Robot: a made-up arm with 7 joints.
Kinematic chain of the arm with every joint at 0, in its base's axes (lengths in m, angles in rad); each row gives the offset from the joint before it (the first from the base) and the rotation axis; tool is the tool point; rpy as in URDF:
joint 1: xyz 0 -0.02 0.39 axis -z
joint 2: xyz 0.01 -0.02 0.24 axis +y
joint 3: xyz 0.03 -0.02 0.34 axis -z
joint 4: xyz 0 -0.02 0.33 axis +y
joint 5: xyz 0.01 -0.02 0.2 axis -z
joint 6: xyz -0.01 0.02 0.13 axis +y
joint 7: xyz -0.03 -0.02 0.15 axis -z
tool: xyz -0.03 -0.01 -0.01 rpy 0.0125 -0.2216 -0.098
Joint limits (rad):
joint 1: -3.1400..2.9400
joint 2: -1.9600..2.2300
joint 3: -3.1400..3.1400
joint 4: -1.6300..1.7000
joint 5: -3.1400..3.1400
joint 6: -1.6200..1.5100
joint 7: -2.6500..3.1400
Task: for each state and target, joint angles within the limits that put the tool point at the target. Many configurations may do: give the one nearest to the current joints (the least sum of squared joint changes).
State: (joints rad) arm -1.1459 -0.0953 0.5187 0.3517 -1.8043 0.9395 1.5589
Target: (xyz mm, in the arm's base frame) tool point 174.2 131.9 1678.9
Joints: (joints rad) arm -1.1498 -0.0410 0.5059 0.6085 -1.7356 1.1261 1.6006
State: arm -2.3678 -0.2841 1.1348 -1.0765 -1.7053 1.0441 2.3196
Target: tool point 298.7 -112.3 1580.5
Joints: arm -3.1400 -0.0370 0.3085 -0.7685 -1.7650 0.8240 2.2862
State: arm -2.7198 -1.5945 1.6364 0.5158 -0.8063 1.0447 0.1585
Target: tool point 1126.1 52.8 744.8
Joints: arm -3.0633 -1.4770 1.5829 0.1822 -0.8121 0.6905 0.1873
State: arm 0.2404 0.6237 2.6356 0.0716 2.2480 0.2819 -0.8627
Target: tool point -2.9 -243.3 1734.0
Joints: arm 0.6579 0.1985 2.3223 0.3854 2.2827 0.1562 -0.7914
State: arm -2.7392 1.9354 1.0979 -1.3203 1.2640 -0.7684 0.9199
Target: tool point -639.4 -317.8 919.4
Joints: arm -3.0889 1.3666 0.8641 -1.5273 1.1713 -0.6750 0.9112
